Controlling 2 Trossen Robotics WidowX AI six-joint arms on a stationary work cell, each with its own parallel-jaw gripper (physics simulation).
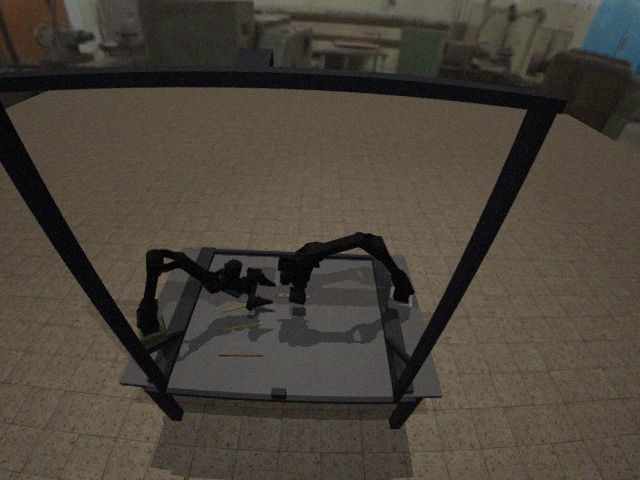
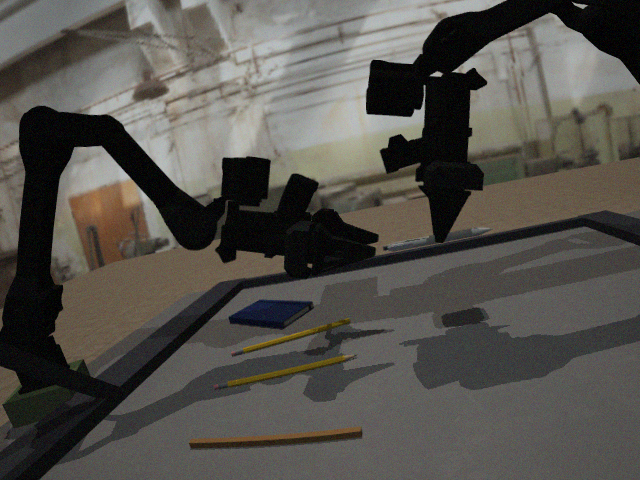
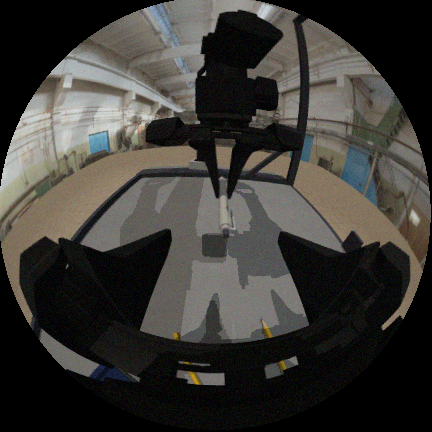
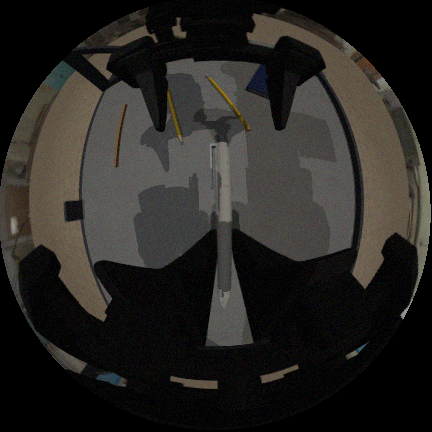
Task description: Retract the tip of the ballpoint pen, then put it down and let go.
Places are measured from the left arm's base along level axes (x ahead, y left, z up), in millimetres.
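Pixels of known places: left gripper, between the fingertips: (image 1: 274, 293) (image 2: 377, 244) (image 3: 226, 236) (image 4: 220, 124); right gripper, between the fingertips: (image 2: 438, 241) (image 3: 222, 197) (image 4: 223, 234); left arm's base, origin of its link: (image 1: 150, 327) (image 4: 166, 40); right arm's base, origin of its link: (image 1: 401, 296) (image 3: 202, 159).
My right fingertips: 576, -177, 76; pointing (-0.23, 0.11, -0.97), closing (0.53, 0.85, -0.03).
Observation:
Ahead of a thing's pixels: the offset from my right fingertips to its top centre, as dx, dy, dz. Level surfaces: height alone.
The ballpoint pen @(-1, -1, +10) (image 1: 283, 295) (image 2: 408, 243) (image 3: 224, 212) (image 4: 224, 200) has a white barrel, grey grip section and dark rear end. It is held level above the table. My right gripper (image 1: 297, 302) (image 2: 440, 240) (image 3: 222, 197) (image 4: 223, 234) points down and is shut on the pen at its grip section. The cone end lies behind the fingers, and whether the writing point is out is too small to tell. My left gripper (image 1: 272, 292) (image 2: 375, 244) (image 4: 220, 124) is open and empty, facing the pen's rear end, with its fingers spread wide to either side of the pen's line.
Two yellow pencils @(-193, +138, -109) (image 2: 292, 336) @(-230, +38, -107) (image 2: 289, 370) and an orange stick @(-281, -84, -109) (image 1: 240, 354) (image 2: 276, 439) (image 4: 120, 135) lie on the table @(dz -116) (image 1: 320, 372). A blue notebook @(-193, +275, -104) (image 2: 271, 313) lies below the left arm. A green block @(-576, +177, -76) (image 2: 38, 405) is at the left arm's base. Dark frame posts (image 1: 475, 248) rise around the table.

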